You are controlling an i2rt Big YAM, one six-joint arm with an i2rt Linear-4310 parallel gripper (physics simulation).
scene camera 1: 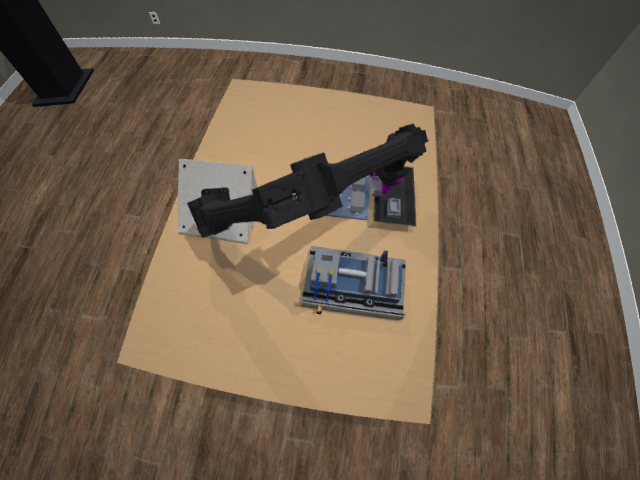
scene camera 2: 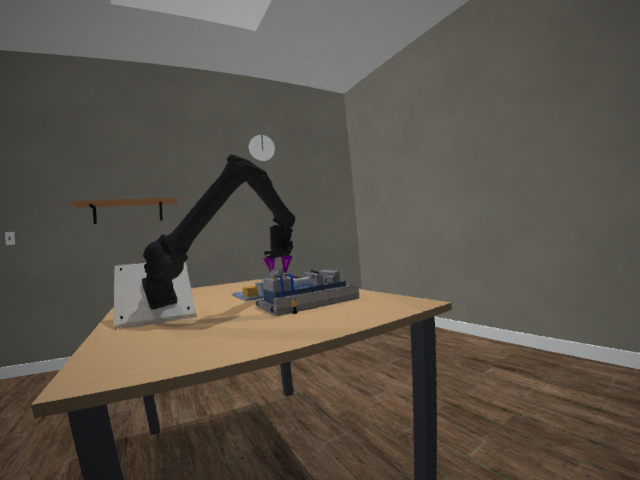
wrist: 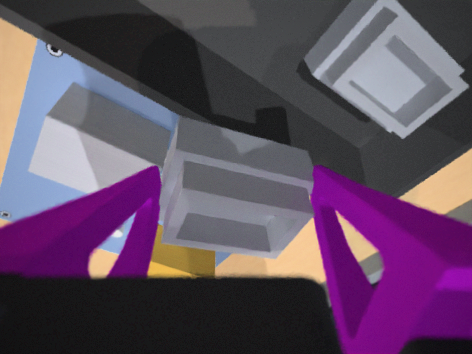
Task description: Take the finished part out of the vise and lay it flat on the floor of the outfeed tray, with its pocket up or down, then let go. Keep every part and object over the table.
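Places are measured from the arm's base along level axes (x ahead, y left, z up), in centimetres.
Pixels of known places: gripper, fingertip midpoint: (scene camera 1: 378, 185) (scene camera 2: 278, 273) (wrist: 236, 178); arm's base, link origin: (scene camera 2: 159, 292).
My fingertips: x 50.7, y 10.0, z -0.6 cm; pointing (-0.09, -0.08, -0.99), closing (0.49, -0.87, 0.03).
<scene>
For each thing: its top centre in the pictures, then the offset to it from my fingertips.
- grey finished part, top centre: (wrist: 234, 232) (scene camera 1: 377, 182) (scene camera 2: 277, 268) dx -0.7, dy -0.2, dz +2.3 cm
- grey pocketed part, top centre: (wrist: 401, 86) (scene camera 1: 395, 204) dx +5.9, dy -5.2, dz -3.0 cm
- vise, top centre: (scene camera 1: 359, 272) (scene camera 2: 304, 273) dx -7.8, dy -30.7, dz +2.2 cm
- blue plate, top centre: (wrist: 150, 198) (scene camera 1: 344, 192) (scene camera 2: 257, 292) dx -10.3, dy +1.5, dz -6.9 cm
- yellow block, top centre: (wrist: 170, 283) (scene camera 2: 249, 287) dx -15.3, dy -2.6, dz -3.3 cm
My gripper (scene camera 1: 385, 182) (scene camera 2: 278, 268) (wrist: 236, 178), with magenta fingers, is shut on the grey finished part (scene camera 2: 277, 272) (wrist: 240, 195). Its stepped, pocketed side shows in the wrist view. The part is held at the left edge of the dark outfeed tray (scene camera 1: 408, 193) (wrist: 240, 65), beside the blue plate; its height over the tray is hard to judge. Another grey pocketed part (scene camera 1: 393, 207) (wrist: 400, 80) lies in the tray, pocket up. The vise (scene camera 1: 357, 283) (scene camera 2: 315, 295) stands nearer the front, and no part shows between its jaws. The tray is hidden in scene camera 2.
A blue plate (scene camera 1: 347, 214) (wrist: 20, 155) with grey blocks (scene camera 1: 357, 198) (wrist: 95, 145) and a yellow block (scene camera 2: 250, 290) (wrist: 182, 260) adjoins the tray's left side. The tray's raised walls surround its floor. The tray and the vise stand close to the table's right edge.
</scene>
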